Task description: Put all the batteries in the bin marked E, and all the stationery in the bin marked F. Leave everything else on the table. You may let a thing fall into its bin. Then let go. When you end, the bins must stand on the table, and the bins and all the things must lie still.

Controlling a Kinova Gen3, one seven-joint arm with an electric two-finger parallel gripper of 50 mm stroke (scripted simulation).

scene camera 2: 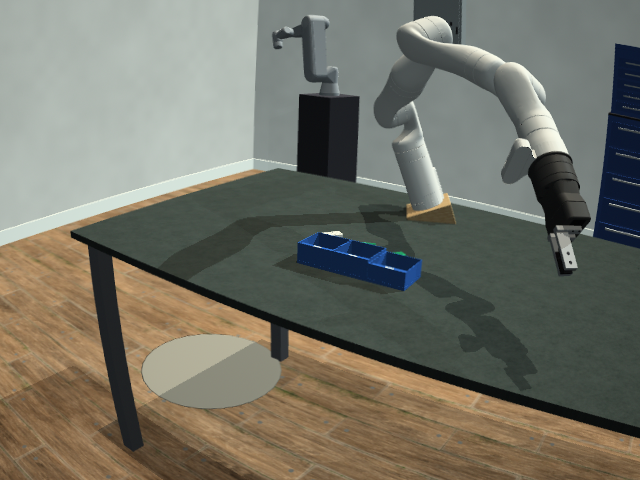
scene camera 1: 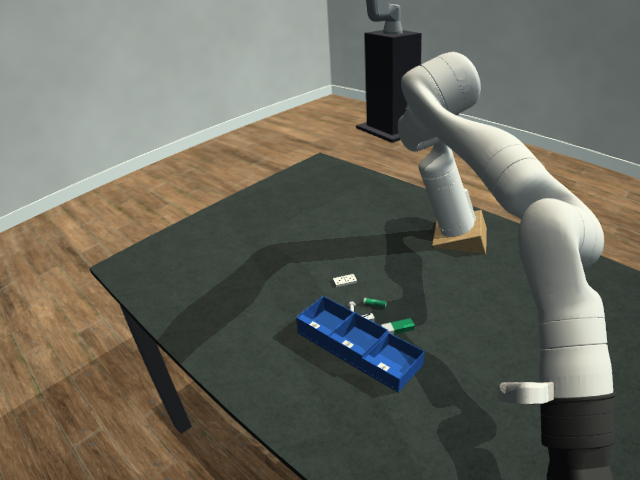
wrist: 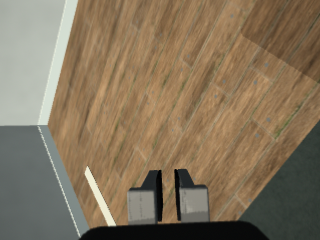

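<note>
Here is my gripper (scene camera 2: 568, 272), which I can also see in the wrist view, where it sits at (wrist: 168, 186).
</note>
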